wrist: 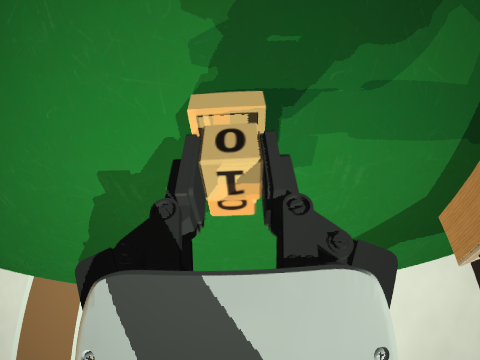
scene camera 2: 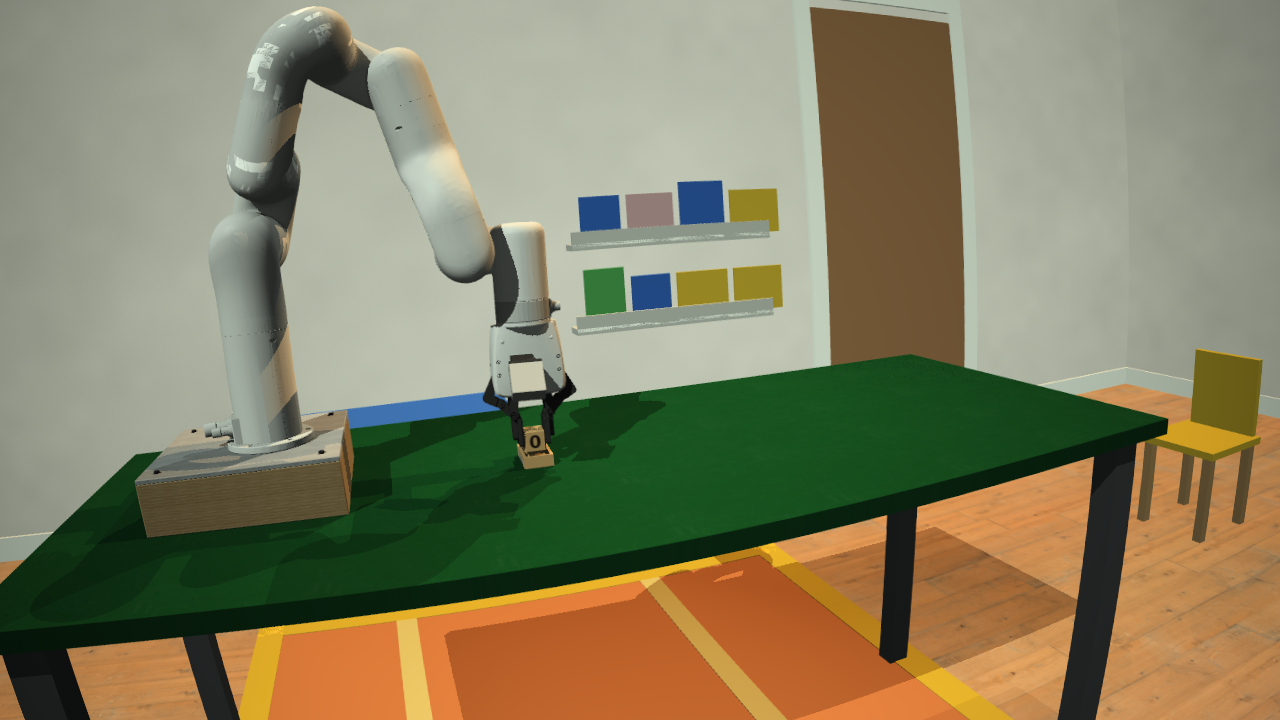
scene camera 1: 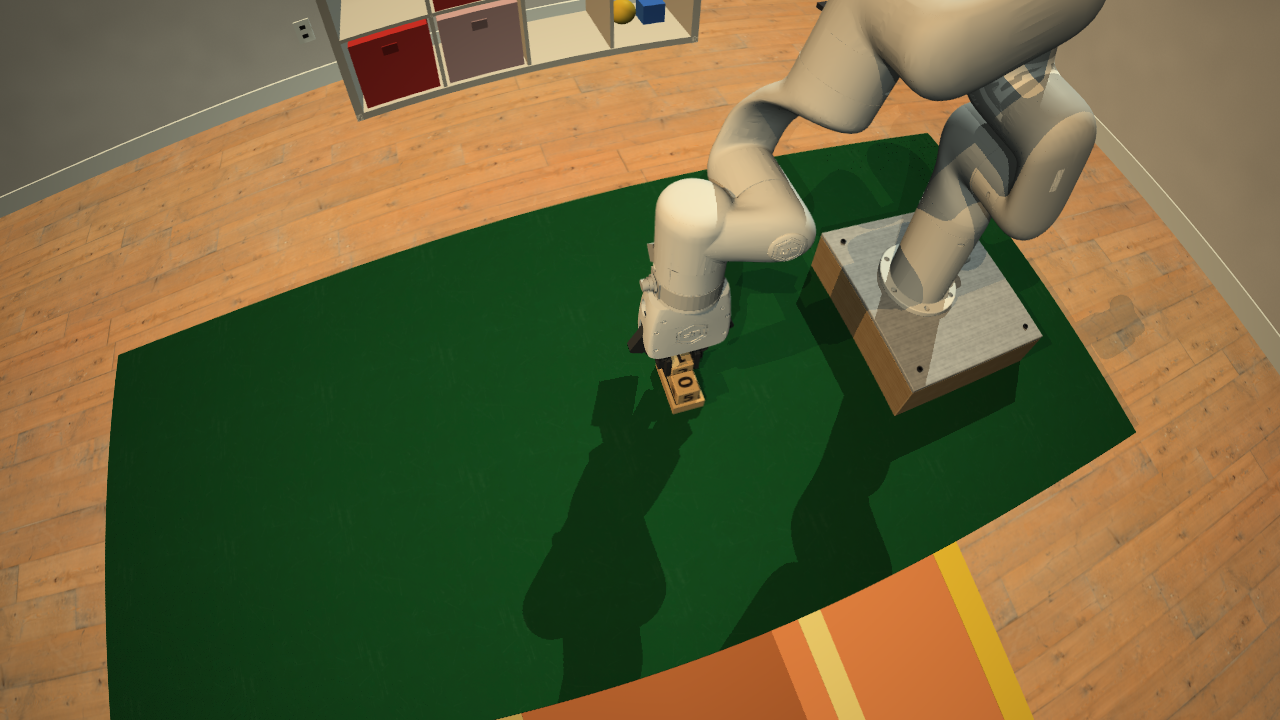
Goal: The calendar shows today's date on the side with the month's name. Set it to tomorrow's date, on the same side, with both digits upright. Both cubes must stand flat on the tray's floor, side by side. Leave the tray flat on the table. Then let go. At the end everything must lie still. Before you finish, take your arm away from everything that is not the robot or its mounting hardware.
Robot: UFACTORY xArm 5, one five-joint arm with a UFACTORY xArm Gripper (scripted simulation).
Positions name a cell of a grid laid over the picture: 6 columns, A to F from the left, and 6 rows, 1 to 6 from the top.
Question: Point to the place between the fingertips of my gripper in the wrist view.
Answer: At C3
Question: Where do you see a wooden tray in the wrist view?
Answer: D2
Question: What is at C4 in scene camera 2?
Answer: My gripper.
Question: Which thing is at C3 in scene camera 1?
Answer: My gripper.
